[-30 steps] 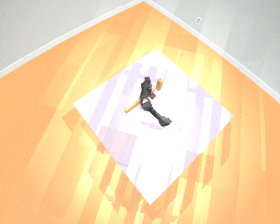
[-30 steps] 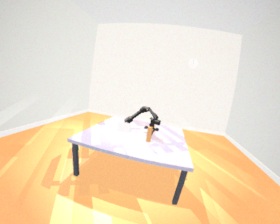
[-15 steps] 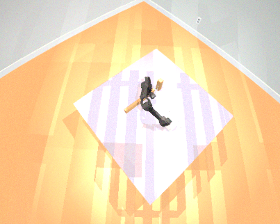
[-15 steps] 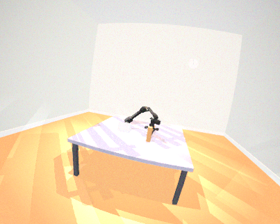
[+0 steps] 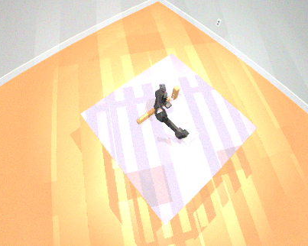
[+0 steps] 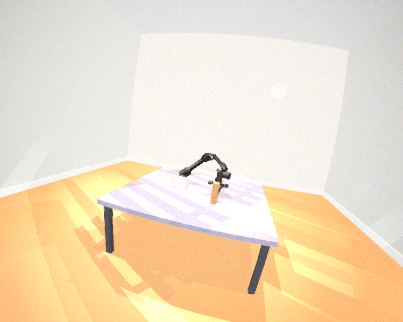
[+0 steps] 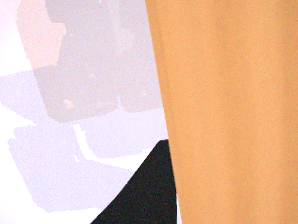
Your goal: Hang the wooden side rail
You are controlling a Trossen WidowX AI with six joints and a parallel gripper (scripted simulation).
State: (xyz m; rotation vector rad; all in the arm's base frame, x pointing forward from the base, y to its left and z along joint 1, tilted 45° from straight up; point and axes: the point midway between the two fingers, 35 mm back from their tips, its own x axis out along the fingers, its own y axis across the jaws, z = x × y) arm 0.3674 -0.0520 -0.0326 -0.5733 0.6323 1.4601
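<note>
The wooden headboard post is 16 cm to the right of my gripper tip and 5 cm above it.
</note>
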